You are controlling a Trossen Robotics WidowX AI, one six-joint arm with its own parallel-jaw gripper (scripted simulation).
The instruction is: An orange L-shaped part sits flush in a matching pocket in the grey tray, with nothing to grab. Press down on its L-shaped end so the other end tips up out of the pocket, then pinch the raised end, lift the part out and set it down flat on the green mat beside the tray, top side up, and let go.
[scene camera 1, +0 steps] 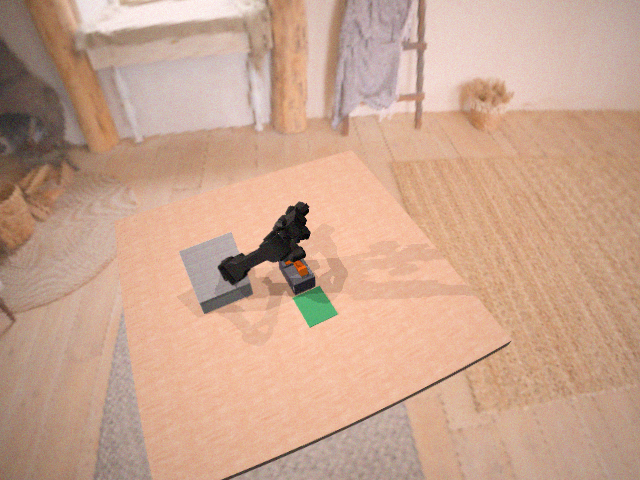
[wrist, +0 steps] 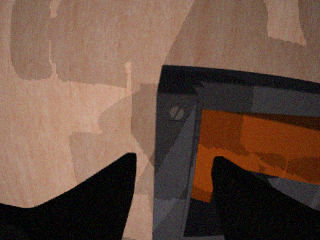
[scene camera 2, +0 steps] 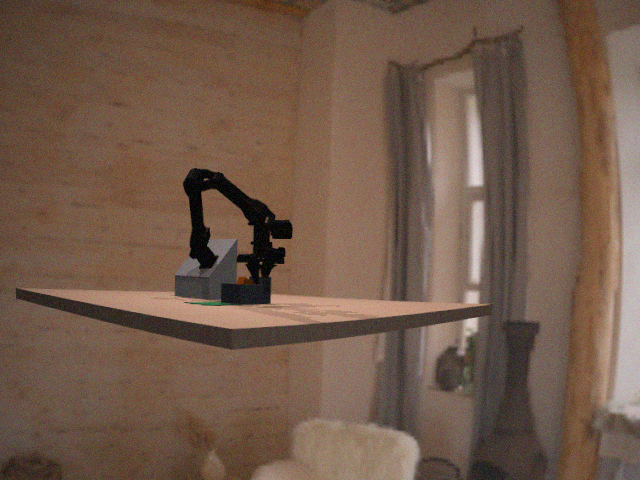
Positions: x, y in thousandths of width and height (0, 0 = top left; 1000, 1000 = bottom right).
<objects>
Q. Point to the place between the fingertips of my gripper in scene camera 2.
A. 407, 593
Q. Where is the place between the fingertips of my gripper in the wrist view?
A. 548, 681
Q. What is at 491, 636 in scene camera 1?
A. A green mat.
</objects>
